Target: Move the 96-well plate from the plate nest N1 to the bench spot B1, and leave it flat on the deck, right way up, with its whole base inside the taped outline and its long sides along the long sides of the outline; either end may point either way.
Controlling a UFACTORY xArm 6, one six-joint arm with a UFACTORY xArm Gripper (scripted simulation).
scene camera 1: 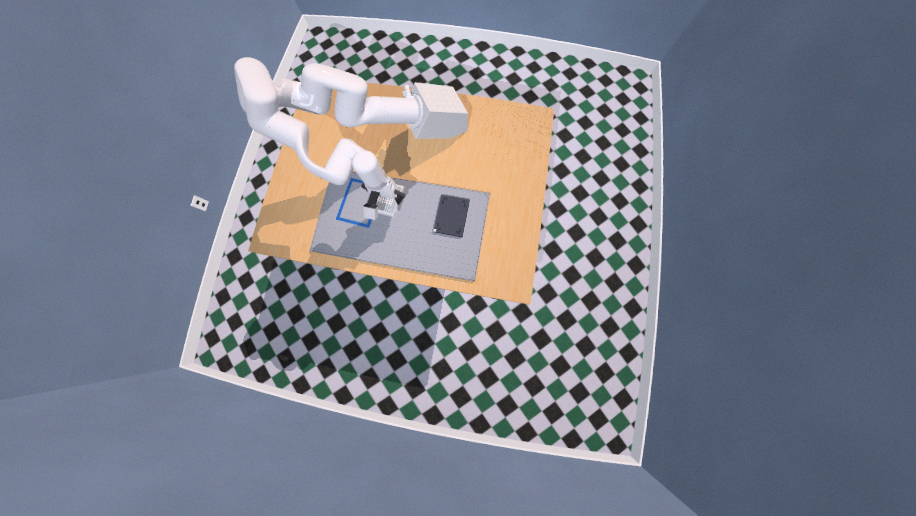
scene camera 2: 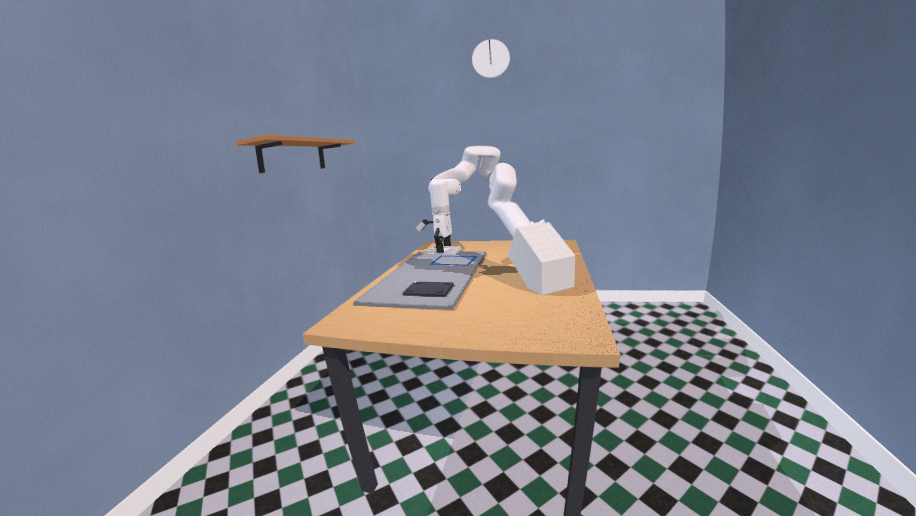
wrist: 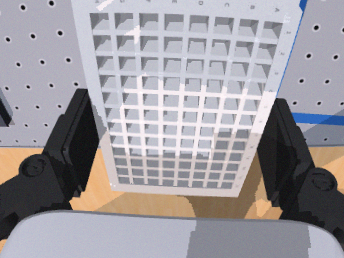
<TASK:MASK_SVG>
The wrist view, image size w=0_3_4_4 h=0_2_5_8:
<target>gripper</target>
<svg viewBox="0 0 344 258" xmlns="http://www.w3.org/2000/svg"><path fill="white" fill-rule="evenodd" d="M0 184L0 241L7 239L0 253L0 258L344 258L344 194L337 190L337 180L330 171L315 167L300 127L296 125L286 99L275 98L257 146L267 199L271 201L272 207L280 207L282 213L279 219L282 220L175 217L73 210L69 201L73 197L80 198L81 192L86 190L100 142L88 89L76 89L65 113L58 117L42 153L25 158L19 165L19 174Z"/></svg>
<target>white 96-well plate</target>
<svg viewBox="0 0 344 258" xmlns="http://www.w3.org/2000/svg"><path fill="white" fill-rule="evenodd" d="M71 0L84 74L111 191L238 197L257 150L303 13L299 7L300 0Z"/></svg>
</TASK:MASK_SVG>
